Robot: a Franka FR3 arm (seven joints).
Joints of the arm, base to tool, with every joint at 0 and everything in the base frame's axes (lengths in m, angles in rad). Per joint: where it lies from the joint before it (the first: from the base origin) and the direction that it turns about. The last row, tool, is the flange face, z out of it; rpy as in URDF.
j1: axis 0 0 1 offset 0 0 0.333
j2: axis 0 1 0 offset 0 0 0
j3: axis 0 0 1 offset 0 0 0.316
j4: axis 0 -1 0 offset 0.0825 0 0
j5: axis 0 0 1 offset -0.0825 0 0.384
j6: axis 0 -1 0 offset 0 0 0
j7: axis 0 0 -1 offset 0.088 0 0
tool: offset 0 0 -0.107 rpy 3.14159 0 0
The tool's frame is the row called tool.
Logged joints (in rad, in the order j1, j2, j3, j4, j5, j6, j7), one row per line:
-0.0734 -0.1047 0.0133 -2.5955 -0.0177 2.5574 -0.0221
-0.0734 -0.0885 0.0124 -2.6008 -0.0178 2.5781 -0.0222
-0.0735 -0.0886 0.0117 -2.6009 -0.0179 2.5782 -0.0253
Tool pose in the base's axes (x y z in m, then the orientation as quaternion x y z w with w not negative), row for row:
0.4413 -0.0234 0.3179 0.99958 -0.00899 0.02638 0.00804
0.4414 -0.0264 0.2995 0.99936 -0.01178 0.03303 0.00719
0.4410 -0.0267 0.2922 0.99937 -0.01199 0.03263 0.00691
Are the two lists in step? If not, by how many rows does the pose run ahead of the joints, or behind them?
The pose runs 1 row behind the joints: the pose in row i belongs to the joints in row i - 1.
